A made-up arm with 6 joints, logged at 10 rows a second.
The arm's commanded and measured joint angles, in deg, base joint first. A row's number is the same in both.
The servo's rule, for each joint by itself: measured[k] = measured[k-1] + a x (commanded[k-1-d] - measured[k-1]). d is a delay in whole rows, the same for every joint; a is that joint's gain. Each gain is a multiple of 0.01, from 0.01 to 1. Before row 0 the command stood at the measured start. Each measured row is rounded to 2 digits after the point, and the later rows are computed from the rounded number. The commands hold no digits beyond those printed.
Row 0, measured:
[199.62 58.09 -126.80 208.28 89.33 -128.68]
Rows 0 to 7, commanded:
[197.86 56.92 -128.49 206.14 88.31 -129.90]
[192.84 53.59 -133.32 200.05 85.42 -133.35]
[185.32 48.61 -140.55 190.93 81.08 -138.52]
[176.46 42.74 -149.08 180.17 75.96 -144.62]
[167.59 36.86 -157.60 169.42 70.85 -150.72]
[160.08 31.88 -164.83 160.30 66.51 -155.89]
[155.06 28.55 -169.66 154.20 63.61 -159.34]
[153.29 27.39 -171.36 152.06 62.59 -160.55]
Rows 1 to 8, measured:
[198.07 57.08 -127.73 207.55 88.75 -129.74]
[193.47 54.08 -130.80 205.00 86.85 -132.88]
[186.30 49.38 -136.16 200.22 83.56 -137.79]
[177.64 43.67 -143.27 193.40 79.23 -143.73]
[168.80 37.81 -151.15 185.25 74.45 -149.81]
[161.13 32.71 -158.67 176.77 69.92 -155.10]
[155.79 29.13 -164.71 169.10 66.32 -158.79]
[153.59 27.63 -168.37 163.31 64.19 -160.32]
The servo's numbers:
d 0
a 0.88 0.86 0.55 0.34 0.57 0.87

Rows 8 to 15, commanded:
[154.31 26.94 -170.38 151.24 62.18 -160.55]
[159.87 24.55 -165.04 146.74 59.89 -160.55]
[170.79 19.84 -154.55 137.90 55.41 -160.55]
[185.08 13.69 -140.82 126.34 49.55 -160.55]
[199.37 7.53 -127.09 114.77 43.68 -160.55]
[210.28 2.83 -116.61 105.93 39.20 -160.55]
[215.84 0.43 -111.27 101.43 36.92 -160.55]
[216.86 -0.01 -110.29 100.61 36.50 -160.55]
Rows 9 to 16, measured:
[154.22 27.04 -169.48 159.21 63.04 -160.52]
[159.19 24.90 -167.04 154.97 61.24 -160.55]
[169.40 20.55 -160.17 149.17 57.92 -160.55]
[183.20 14.65 -149.53 141.41 53.15 -160.55]
[197.43 8.53 -137.19 132.35 47.75 -160.55]
[208.74 3.63 -125.87 123.37 42.88 -160.55]
[214.99 0.88 -117.84 115.91 39.48 -160.55]
[216.64 0.11 -113.69 110.71 37.78 -160.55]

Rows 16 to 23, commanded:
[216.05 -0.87 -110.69 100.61 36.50 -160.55]
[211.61 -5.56 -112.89 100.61 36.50 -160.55]
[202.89 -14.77 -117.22 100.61 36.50 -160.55]
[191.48 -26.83 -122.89 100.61 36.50 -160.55]
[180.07 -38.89 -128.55 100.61 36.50 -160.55]
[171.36 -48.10 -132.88 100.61 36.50 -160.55]
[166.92 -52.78 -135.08 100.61 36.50 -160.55]
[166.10 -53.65 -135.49 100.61 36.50 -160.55]
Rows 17 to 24, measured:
[216.12 -0.73 -112.04 107.28 37.05 -160.55]
[212.15 -4.88 -112.51 105.01 36.74 -160.55]
[204.00 -13.39 -115.10 103.51 36.60 -160.55]
[192.98 -24.95 -119.38 102.52 36.54 -160.55]
[181.62 -36.94 -124.42 101.87 36.52 -160.55]
[172.59 -46.54 -129.07 101.44 36.51 -160.55]
[167.60 -51.91 -132.38 101.16 36.50 -160.55]
[166.28 -53.41 -134.09 100.97 36.50 -160.55]

